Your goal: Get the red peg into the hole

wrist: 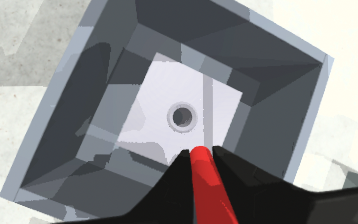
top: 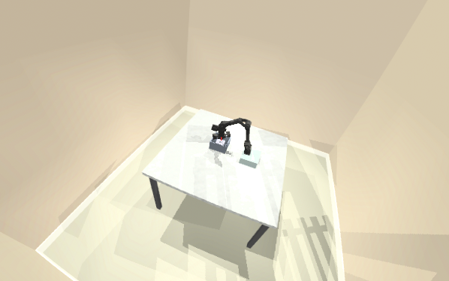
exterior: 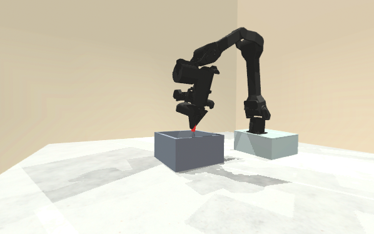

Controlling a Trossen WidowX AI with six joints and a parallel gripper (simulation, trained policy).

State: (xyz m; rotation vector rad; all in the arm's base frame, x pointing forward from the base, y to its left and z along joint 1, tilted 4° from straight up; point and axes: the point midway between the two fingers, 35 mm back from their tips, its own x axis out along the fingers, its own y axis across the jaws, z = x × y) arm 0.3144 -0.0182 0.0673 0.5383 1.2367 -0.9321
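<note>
Now: gripper tip 1 cm to the right of the red peg and 3 cm below it. From my gripper tip the other things lie so: grey box 1 cm ahead, 2 cm to the right, 9 cm below; plate 1 cm ahead, 2 cm to the right, 7 cm below.
</note>
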